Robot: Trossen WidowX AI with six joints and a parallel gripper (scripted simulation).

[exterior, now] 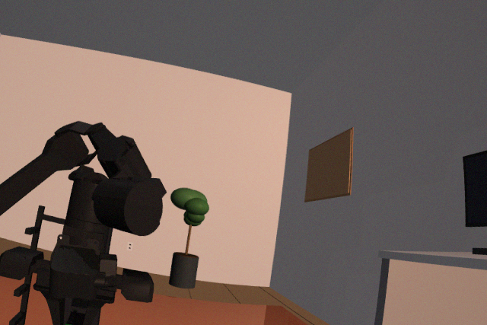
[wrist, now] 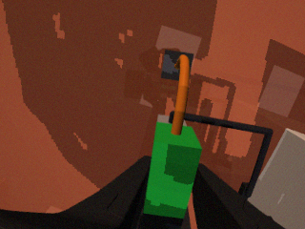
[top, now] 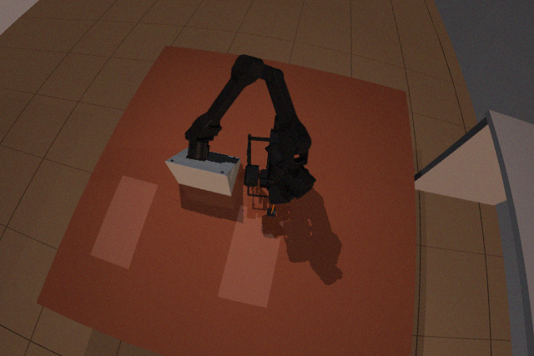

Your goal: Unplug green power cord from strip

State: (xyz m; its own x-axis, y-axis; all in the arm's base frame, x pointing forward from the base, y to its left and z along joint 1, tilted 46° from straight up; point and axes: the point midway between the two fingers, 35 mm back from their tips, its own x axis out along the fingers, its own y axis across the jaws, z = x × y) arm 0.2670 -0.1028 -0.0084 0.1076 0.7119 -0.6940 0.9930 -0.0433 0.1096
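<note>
My gripper tip is now 2 cm to the right of the green plug.
</note>
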